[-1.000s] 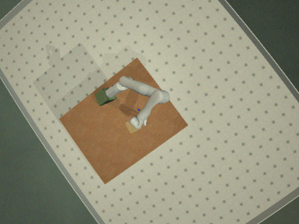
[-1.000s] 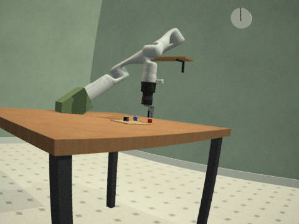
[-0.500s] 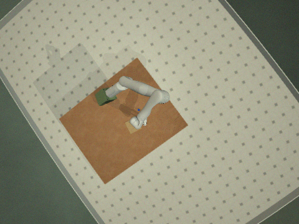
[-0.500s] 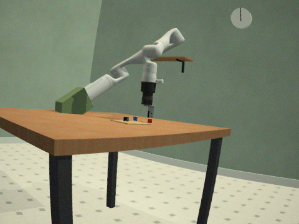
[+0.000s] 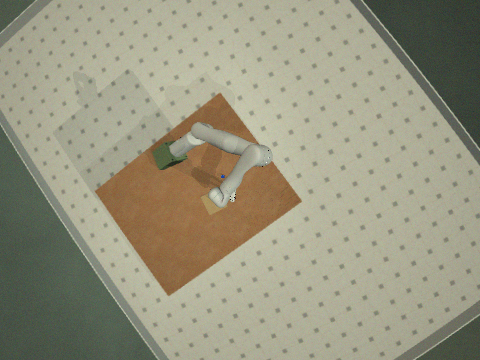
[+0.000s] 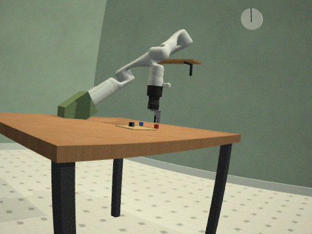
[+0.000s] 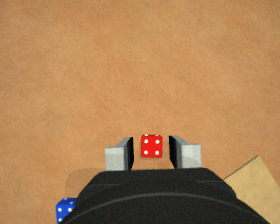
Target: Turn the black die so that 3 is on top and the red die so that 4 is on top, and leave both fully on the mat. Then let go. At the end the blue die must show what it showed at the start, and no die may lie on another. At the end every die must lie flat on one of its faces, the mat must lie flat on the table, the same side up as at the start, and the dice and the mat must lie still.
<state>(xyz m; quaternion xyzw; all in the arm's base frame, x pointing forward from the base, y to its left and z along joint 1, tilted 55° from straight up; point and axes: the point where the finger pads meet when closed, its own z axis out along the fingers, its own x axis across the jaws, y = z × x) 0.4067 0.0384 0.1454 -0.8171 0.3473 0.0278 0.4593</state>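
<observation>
My hand is 3 cm above the red die. The rest, counted from my hand: tan mat: 14 cm to the right, 4 cm below; blue die: 11 cm behind, 3 cm below; black die: 3 cm behind, 14 cm to the right, 3 cm below.
</observation>
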